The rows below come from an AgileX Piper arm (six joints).
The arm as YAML. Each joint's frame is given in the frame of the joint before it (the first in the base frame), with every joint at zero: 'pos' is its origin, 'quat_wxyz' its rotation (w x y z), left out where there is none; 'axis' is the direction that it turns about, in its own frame. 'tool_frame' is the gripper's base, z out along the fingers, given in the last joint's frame.
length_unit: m
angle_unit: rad
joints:
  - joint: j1
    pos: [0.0, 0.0, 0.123]
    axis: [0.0, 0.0, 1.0]
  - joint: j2
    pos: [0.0, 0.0, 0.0]
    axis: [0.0, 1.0, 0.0]
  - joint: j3
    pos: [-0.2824, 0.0, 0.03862]
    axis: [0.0, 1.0, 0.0]
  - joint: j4
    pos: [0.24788, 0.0, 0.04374]
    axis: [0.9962, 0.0, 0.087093]
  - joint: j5
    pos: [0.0, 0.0, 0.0]
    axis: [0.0, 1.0, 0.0]
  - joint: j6
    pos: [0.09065, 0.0, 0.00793]
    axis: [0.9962, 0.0, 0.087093]
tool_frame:
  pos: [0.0, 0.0, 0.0]
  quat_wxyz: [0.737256, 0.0, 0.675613, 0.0]
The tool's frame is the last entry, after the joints.
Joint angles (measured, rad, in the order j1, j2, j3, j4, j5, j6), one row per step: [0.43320 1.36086 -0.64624 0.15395 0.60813 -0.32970]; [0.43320 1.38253 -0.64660 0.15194 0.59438 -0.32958]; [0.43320 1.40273 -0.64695 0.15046 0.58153 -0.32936]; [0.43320 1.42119 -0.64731 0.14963 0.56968 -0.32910]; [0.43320 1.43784 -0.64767 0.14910 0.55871 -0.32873]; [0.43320 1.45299 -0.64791 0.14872 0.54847 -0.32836]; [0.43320 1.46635 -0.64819 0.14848 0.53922 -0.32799]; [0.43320 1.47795 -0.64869 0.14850 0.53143 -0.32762]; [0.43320 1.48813 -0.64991 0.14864 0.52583 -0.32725]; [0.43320 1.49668 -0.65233 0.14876 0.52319 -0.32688]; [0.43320 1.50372 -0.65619 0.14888 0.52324 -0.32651]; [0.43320 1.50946 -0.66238 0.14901 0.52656 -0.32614]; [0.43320 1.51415 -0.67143 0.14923 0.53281 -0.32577]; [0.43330 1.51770 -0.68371 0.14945 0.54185 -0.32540]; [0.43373 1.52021 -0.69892 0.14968 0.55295 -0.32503]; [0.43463 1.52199 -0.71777 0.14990 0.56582 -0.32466]
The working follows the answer.
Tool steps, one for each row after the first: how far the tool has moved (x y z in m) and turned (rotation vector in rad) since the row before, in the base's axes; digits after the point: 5 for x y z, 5 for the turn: [0.00256 0.00090 -0.00443 -0.00581 0.00583 -0.00060]; [0.00231 0.00083 -0.00419 -0.00508 0.00554 -0.00083]; [0.00205 0.00076 -0.00386 -0.00421 0.00511 -0.00111]; [0.00183 0.00068 -0.00351 -0.00351 0.00440 -0.00127]; [0.00162 0.00060 -0.00324 -0.00308 0.00388 -0.00125]; [0.00142 0.00053 -0.00286 -0.00255 0.00318 -0.00122]; [0.00124 0.00048 -0.00245 -0.00203 0.00283 -0.00122]; [0.00114 0.00046 -0.00202 -0.00177 0.00298 -0.00106]; [0.00108 0.00047 -0.00145 -0.00155 0.00319 -0.00072]; [0.00111 0.00052 -0.00084 -0.00119 0.00304 -0.00043]; [0.00130 0.00065 -0.00010 -0.00071 0.00282 -0.00009]; [0.00165 0.00085 0.00072 0.00004 0.00206 0.00017]; [0.00206 0.00111 0.00165 0.00097 0.00071 0.00058]; [0.00243 0.00140 0.00253 0.00197 -0.00095 0.00114]; [0.00295 0.00179 0.00353 0.00322 -0.00326 0.00184]
Tool pose at each row, in the base's axes (x y z in m, rotation vector in rad; rounded; the steps above come from the unrounded poses): [0.20098 0.10174 0.19241 -0.89833 2.66023 0.17790]; [0.20354 0.10263 0.18798 -0.90016 2.66769 0.17300]; [0.20585 0.10346 0.18379 -0.90140 2.67474 0.16884]; [0.20791 0.10422 0.17993 -0.90194 2.68122 0.16554]; [0.20973 0.10490 0.17642 -0.90195 2.68690 0.16278]; [0.21135 0.10549 0.17319 -0.90175 2.69194 0.16032]; [0.21278 0.10602 0.17033 -0.90133 2.69617 0.15823]; [0.21402 0.10650 0.16788 -0.90070 2.69992 0.15666]; [0.21516 0.10696 0.16587 -0.90024 2.70364 0.15554]; [0.21623 0.10743 0.16442 -0.90021 2.70736 0.15488]; [0.21734 0.10795 0.16358 -0.90044 2.71070 0.15469]; [0.21864 0.10860 0.16348 -0.90098 2.71355 0.15511]; [0.22029 0.10945 0.16419 -0.90153 2.71536 0.15621]; [0.22235 0.11056 0.16584 -0.90217 2.71547 0.15799]; [0.22479 0.11196 0.16838 -0.90303 2.71349 0.16040]; [0.22773 0.11375 0.17191 -0.90413 2.70872 0.16347]

